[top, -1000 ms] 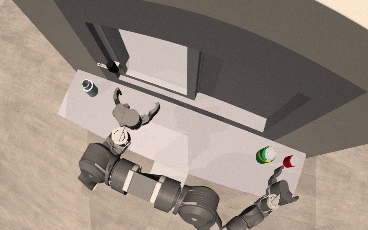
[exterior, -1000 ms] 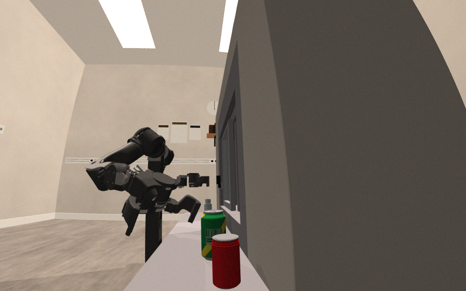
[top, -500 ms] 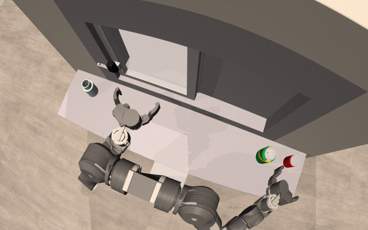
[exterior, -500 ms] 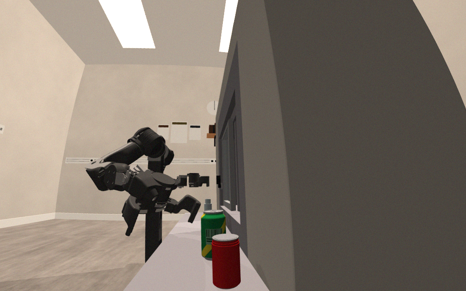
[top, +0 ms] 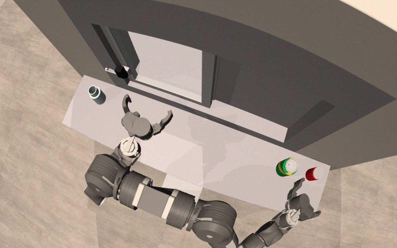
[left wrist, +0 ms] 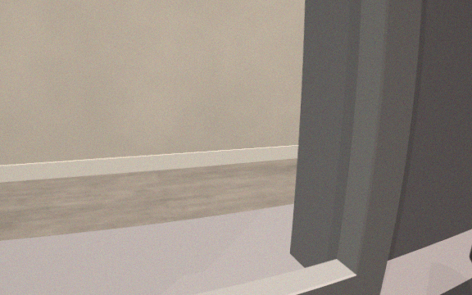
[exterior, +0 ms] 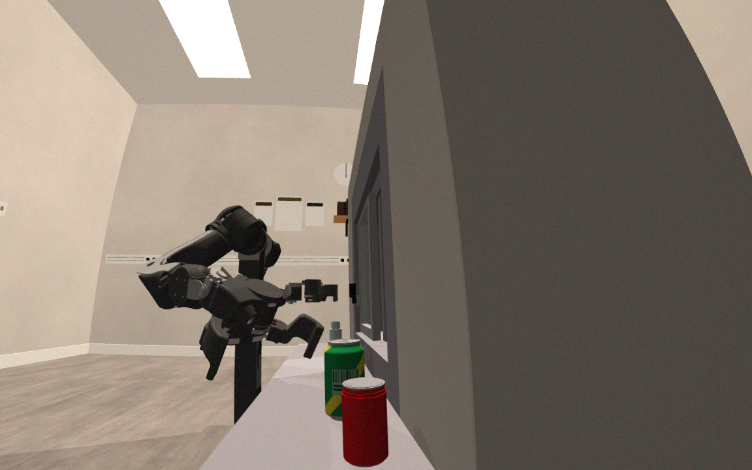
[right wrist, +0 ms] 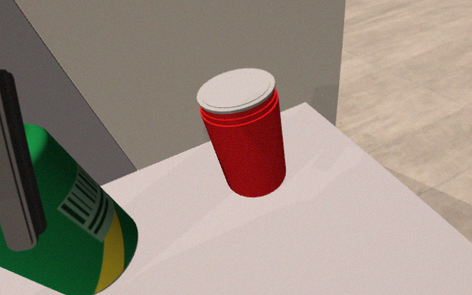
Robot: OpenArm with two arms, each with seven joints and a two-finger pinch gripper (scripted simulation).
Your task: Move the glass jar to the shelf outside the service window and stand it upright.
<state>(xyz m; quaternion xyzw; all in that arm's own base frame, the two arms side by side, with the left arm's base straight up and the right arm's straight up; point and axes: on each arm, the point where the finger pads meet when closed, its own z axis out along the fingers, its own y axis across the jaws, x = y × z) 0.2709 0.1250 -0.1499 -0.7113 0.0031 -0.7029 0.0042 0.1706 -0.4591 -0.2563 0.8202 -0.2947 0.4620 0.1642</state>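
Observation:
My right hand is 10 cm short of the red can, 7 cm above it and 2 cm to the left of it. Round my right hand: sill: 49 cm to the left, 22 cm ahead, 8 cm below; upright: 49 cm to the left, 25 cm ahead, 18 cm above; black handle: 83 cm to the left, 16 cm ahead, 10 cm above.

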